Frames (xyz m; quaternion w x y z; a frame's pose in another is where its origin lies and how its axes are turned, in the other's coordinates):
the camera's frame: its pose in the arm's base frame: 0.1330 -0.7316 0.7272 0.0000 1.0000 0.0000 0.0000
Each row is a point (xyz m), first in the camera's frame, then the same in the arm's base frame.
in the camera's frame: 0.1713 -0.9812 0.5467
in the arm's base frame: 0.3043 0.2496 0.1805
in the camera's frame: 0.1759 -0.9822 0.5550
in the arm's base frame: 0.3089 0.2506 0.1722
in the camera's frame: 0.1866 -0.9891 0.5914
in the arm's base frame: 0.3196 0.2575 0.1358
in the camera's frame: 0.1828 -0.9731 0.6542
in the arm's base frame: 0.3158 0.2415 0.0730
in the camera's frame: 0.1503 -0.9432 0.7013
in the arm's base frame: 0.2833 0.2116 0.0259
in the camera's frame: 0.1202 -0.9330 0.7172
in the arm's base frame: 0.2532 0.2014 0.0100
